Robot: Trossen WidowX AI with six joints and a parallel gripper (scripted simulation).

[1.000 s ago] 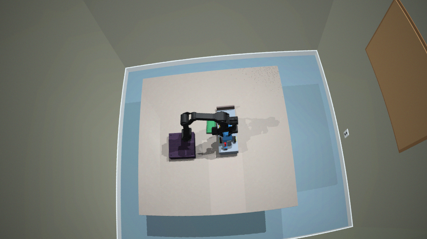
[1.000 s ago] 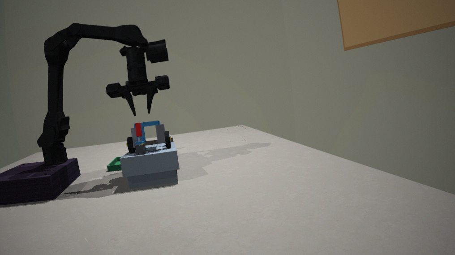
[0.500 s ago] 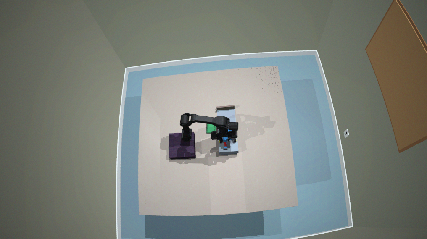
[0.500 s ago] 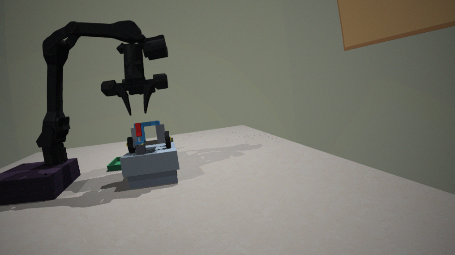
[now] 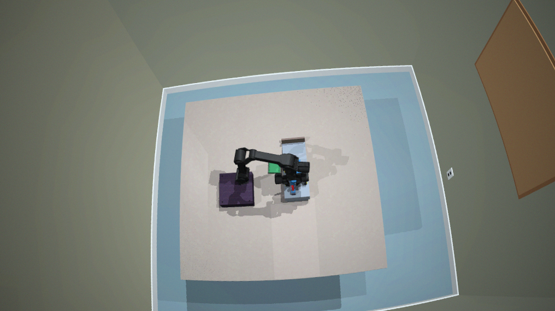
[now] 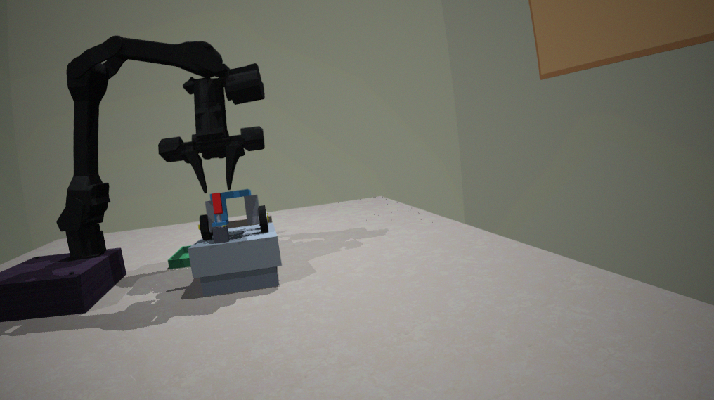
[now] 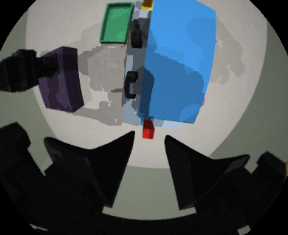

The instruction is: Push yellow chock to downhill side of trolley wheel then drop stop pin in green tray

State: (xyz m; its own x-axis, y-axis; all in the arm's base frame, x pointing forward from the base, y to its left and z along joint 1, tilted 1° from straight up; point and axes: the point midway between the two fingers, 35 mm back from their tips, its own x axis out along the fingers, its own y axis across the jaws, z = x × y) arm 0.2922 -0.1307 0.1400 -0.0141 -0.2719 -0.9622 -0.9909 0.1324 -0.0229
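Right now my gripper tip is 40 mm above the red-headed stop pin and 10 mm to the left of it. From my gripper tip the other things lie so: blue trolley (90 mm to the left, 60 mm below, 30 mm ahead); then green tray (220 mm to the left, 180 mm below, 80 mm behind); then yellow chock (190 mm to the left, 90 mm below).
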